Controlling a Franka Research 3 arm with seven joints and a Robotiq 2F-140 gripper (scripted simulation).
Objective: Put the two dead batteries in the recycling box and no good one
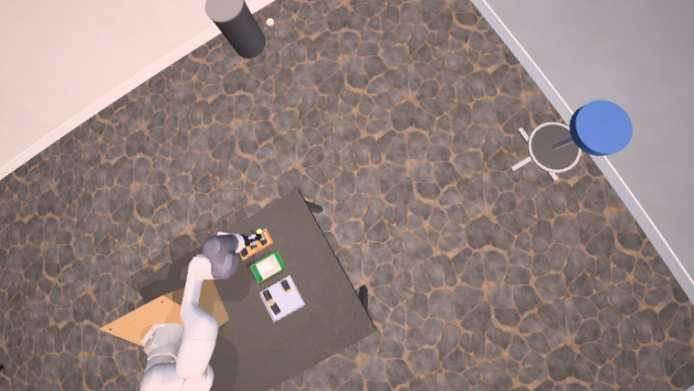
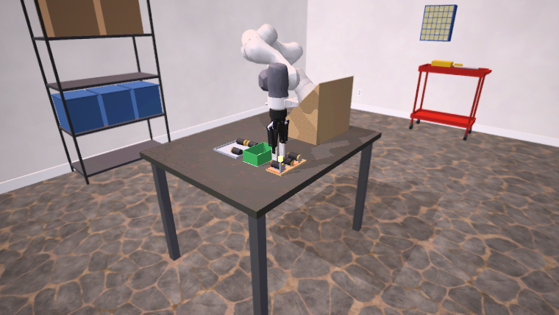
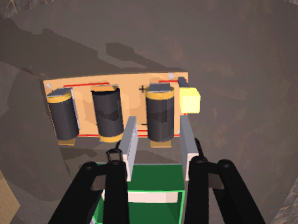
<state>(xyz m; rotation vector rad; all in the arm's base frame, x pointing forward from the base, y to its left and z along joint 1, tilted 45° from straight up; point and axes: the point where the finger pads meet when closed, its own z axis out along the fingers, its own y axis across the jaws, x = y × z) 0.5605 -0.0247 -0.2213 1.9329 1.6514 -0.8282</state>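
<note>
The bulb lies 3 cm ahead of my hand, 3 cm to the left of it and 2 cm below it. Also, from my hand: white tray (10 cm behind, 33 cm to the right, 9 cm below); then green recycling box (6 cm behind, 15 cm to the right, 8 cm below).
</note>
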